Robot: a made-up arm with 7 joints. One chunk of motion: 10 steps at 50 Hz.
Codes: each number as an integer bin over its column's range. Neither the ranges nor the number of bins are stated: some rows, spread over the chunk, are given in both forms.
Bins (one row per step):
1: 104 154 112 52 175 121 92
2: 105 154 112 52 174 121 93
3: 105 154 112 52 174 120 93
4: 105 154 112 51 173 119 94
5: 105 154 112 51 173 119 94
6: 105 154 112 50 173 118 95
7: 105 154 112 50 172 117 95
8: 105 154 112 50 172 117 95
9: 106 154 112 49 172 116 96
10: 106 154 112 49 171 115 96
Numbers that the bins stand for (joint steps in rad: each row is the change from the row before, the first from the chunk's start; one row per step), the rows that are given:
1: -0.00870 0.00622 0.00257 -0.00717 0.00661 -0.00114 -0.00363
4: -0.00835 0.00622 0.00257 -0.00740 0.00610 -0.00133 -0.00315
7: -0.00835 0.00622 0.00257 -0.00763 0.00584 -0.00153 -0.00290
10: -0.00800 0.00622 0.00257 -0.00785 0.00559 -0.00173 -0.00266
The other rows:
2: -0.00835 0.00622 0.00257 -0.00717 0.00635 -0.00114 -0.00339
3: -0.00835 0.00622 0.00257 -0.00717 0.00635 -0.00124 -0.00339
5: -0.00835 0.00622 0.00257 -0.00740 0.00610 -0.00133 -0.00315
6: -0.00835 0.00622 0.00257 -0.00763 0.00610 -0.00143 -0.00290
8: -0.00835 0.00622 0.00257 -0.00763 0.00584 -0.00153 -0.00290
9: -0.00800 0.00622 0.00257 -0.00785 0.00584 -0.00163 -0.00266

